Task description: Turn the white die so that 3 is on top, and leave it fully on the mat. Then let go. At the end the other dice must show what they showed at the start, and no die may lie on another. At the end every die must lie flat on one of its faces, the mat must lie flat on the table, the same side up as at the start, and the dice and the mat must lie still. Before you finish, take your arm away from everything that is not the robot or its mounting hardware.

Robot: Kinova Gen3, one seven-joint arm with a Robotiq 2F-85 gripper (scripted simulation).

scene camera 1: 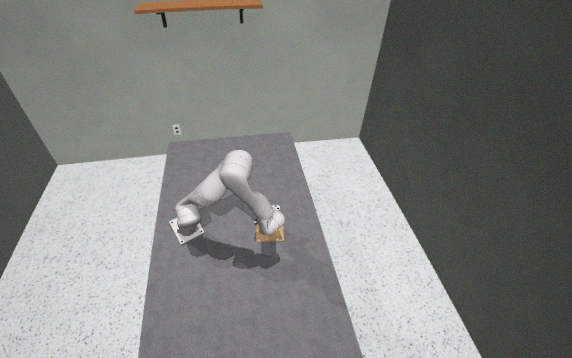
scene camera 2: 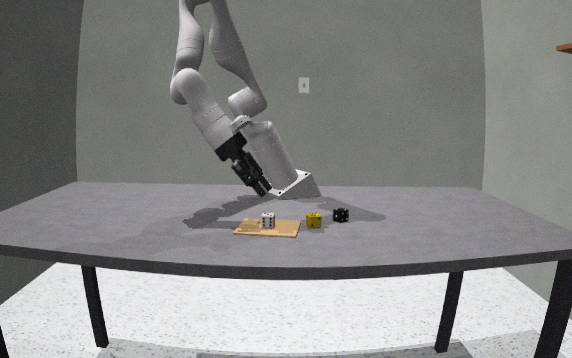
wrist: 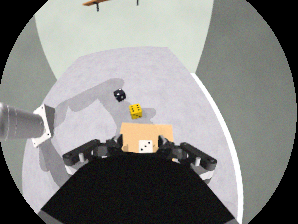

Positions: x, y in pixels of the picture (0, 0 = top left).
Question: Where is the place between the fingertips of my gripper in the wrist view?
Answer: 140, 140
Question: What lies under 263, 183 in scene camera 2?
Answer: My gripper.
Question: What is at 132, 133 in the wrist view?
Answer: A mat.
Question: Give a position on a mat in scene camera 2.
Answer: At 283, 228
